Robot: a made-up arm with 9 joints. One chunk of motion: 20 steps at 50 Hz.
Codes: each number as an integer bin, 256 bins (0 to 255) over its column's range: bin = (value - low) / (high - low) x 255, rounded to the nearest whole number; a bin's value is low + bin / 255 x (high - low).
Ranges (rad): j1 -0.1..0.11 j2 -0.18..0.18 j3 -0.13..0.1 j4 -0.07..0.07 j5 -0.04..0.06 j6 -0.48..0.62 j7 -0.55..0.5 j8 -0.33..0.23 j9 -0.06..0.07
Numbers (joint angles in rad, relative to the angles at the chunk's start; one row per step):
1: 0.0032 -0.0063 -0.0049 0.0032 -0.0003 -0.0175 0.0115 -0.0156 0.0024
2: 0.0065 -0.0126 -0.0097 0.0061 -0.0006 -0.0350 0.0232 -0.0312 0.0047
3: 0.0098 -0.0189 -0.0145 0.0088 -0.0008 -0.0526 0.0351 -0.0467 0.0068
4: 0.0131 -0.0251 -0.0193 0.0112 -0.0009 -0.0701 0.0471 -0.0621 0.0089
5: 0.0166 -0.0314 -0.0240 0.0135 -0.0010 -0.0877 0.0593 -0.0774 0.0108
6: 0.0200 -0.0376 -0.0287 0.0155 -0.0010 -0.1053 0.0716 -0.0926 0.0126
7: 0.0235 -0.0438 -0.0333 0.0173 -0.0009 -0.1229 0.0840 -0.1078 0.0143
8: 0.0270 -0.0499 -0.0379 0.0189 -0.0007 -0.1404 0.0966 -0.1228 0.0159
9: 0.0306 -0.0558 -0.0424 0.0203 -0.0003 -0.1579 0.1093 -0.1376 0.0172
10: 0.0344 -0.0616 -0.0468 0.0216 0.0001 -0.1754 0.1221 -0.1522 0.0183
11: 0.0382 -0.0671 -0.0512 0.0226 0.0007 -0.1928 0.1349 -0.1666 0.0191
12: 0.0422 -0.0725 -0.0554 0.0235 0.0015 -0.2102 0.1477 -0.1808 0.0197
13: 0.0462 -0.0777 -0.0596 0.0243 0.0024 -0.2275 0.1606 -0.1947 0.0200
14: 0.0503 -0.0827 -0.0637 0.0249 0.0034 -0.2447 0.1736 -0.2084 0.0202
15: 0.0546 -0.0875 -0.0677 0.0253 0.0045 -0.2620 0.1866 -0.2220 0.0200
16: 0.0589 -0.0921 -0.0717 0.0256 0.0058 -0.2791 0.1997 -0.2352 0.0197
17: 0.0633 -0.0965 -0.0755 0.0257 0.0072 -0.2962 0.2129 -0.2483 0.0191
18: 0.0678 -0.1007 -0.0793 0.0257 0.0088 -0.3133 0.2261 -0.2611 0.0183
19: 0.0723 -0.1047 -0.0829 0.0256 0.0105 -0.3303 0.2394 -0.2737 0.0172
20: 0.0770 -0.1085 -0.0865 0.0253 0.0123 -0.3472 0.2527 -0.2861 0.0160
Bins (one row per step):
1: 125 123 139 133 101 107 136 143 122
2: 129 119 133 139 100 103 139 136 127
3: 133 114 128 144 100 99 142 129 131
4: 137 110 123 148 100 95 145 122 135
5: 142 105 118 152 99 91 148 115 139
6: 146 101 112 156 99 87 151 108 142
7: 150 96 107 159 100 83 154 101 146
8: 154 92 102 162 100 79 157 94 149
9: 159 88 97 164 101 75 160 88 151
10: 163 84 92 167 102 71 163 81 154
11: 168 80 87 169 104 67 166 74 155
12: 173 76 83 170 106 63 169 68 156
13: 178 72 78 172 108 59 173 62 157
14: 183 69 74 173 111 55 176 55 157
15: 188 66 69 174 113 51 179 49 157
16: 193 62 65 174 117 47 182 43 156
17: 198 59 60 174 120 43 185 37 155
18: 204 56 56 174 124 39 188 31 154
19: 209 53 52 174 129 35 192 26 151
20: 215 51 48 174 133 31 195 20 149

